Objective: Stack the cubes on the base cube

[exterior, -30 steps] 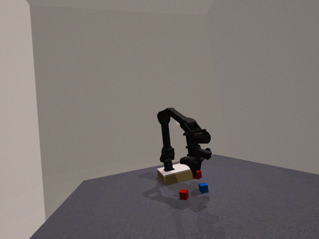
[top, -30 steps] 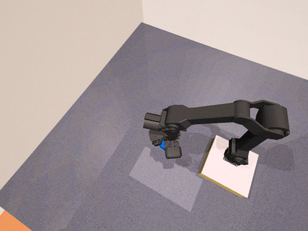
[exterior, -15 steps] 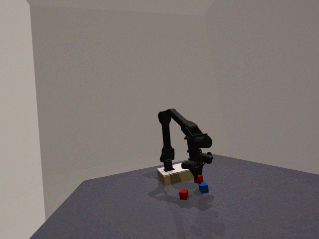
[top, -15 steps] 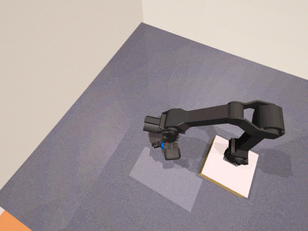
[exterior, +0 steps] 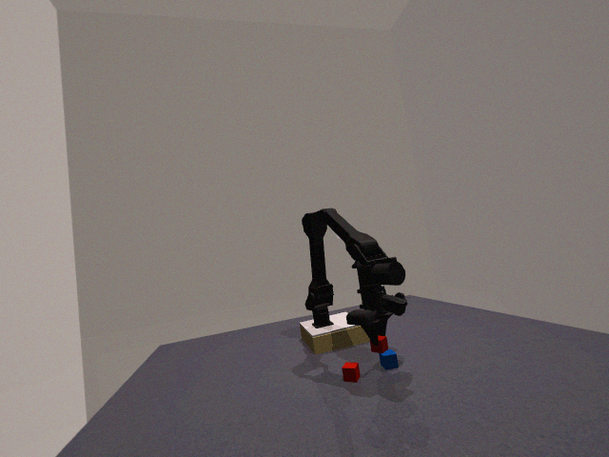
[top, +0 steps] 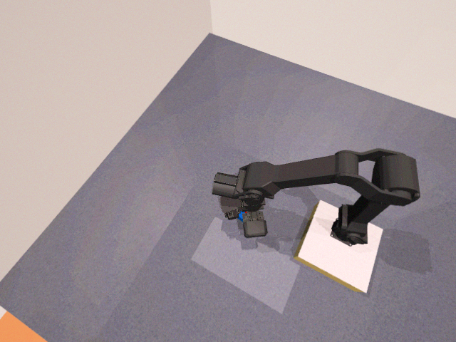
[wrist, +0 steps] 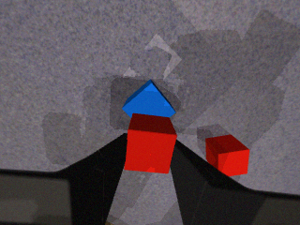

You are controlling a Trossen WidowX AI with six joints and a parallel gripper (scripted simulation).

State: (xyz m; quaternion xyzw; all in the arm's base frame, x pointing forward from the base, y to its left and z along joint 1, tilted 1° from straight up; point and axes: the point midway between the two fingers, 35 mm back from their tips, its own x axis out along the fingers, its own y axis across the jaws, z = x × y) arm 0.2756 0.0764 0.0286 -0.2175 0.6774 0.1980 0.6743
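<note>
Right now my gripper tip is 4 cm above the blue cube, 1 cm to the right of it and 1 cm short of it.
</note>
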